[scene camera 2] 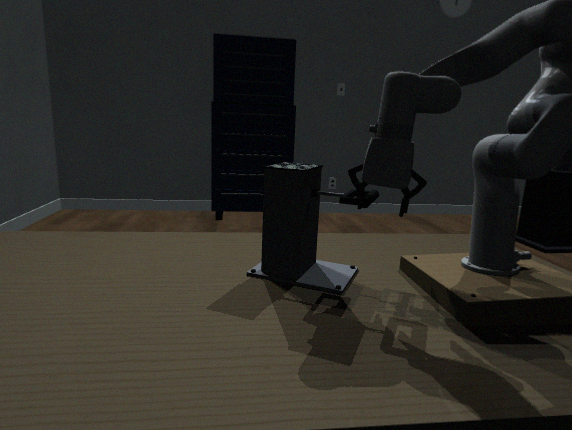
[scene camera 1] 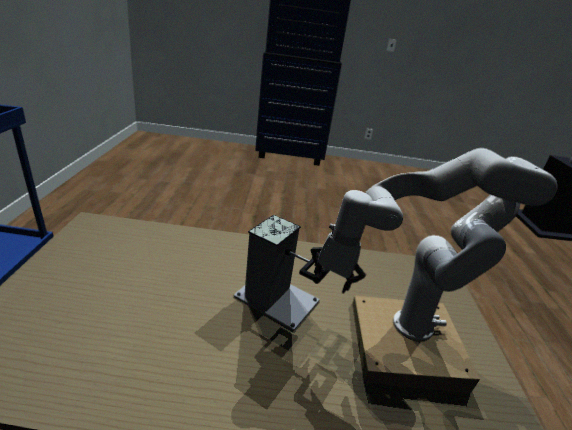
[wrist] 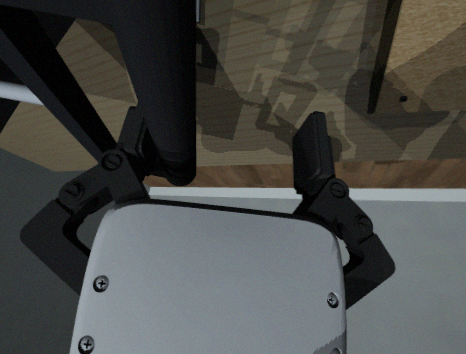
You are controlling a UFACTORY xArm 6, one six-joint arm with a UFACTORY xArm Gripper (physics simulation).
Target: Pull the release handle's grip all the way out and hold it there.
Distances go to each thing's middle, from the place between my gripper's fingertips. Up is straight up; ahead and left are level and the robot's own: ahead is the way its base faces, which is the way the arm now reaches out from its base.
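Relative to the grey base plate (scene camera 2: 327, 276), my gripper is 11 cm to the left of it, 14 cm short of it and 18 cm above it.
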